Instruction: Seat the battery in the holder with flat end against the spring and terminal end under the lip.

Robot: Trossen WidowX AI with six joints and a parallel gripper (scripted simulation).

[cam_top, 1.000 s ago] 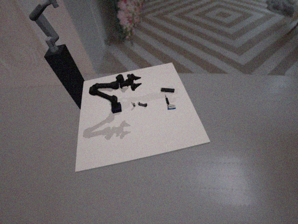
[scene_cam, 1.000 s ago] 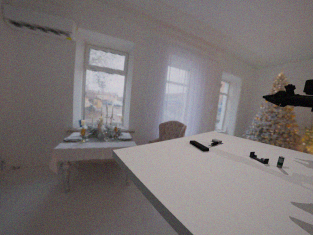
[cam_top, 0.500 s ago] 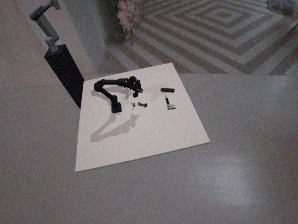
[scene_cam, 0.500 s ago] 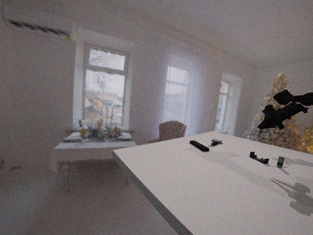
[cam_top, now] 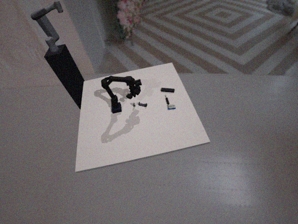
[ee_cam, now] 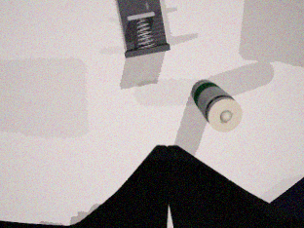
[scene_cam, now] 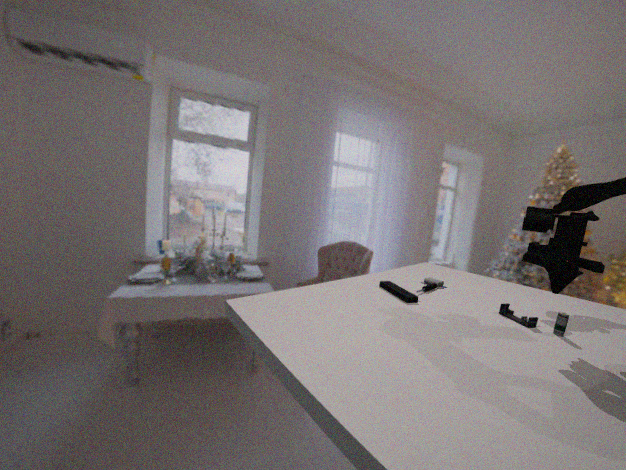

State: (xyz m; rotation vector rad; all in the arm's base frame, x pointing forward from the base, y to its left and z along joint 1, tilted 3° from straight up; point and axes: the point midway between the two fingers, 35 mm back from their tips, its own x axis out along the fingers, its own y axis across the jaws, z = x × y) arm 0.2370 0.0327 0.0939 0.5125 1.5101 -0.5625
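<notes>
Now: gripper tip 9 cm above the battery, 3 cm to the left of it and 3 cm past it. From my gripper tip the other things lie so: black bar 39 cm ahead, 14 cm to the left, 10 cm below; then screwdriver 36 cm ahead, 11 cm below.
</notes>
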